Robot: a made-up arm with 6 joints.
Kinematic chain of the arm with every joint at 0, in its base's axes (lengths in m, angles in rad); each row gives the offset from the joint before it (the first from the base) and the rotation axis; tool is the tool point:
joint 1: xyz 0 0 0.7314 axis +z
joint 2: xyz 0.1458 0 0 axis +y
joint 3: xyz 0 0 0.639 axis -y
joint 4: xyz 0 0 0.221 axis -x
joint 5: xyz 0.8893 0 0 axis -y
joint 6: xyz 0.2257 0 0 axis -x
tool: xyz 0 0 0
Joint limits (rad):
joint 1: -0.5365..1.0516
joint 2: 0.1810..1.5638
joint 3: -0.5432..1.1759
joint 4: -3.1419..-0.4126
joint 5: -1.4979..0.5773
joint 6: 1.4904..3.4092
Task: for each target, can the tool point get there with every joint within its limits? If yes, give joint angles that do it. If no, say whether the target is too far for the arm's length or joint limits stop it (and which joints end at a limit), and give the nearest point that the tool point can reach.
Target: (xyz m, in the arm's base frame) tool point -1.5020 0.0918 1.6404
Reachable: no: joint limits stop it (at a limit: joint 1, joint 2, joint 3, joint 5) | nearest point 0.0656 0.5165 2.2970 | short by 1.752 m
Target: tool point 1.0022 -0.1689 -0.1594
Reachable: yes | joints -0.1404 1.2415 -0.2662 -2.3226 0.1645 2.7886
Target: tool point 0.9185 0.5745 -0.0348
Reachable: yes | joints 0.4285 1.1530 -0.3987 -2.2054 -0.8871 2.5453
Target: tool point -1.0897 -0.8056 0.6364
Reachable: no: joint limits stop it (at a limit: joint 1, joint 2, joint 3, joint 5) | nearest point 0.2551 -0.2511 -0.2588 | short by 1.708 m
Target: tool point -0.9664 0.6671 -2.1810
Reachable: no: too far | nearest point 0.1670 0.5153 -0.3477 | short by 2.161 m
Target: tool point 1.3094 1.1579 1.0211
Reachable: yes | joints 0.6942 0.8437 0.5210 -1.7104 -0.2355 2.2528
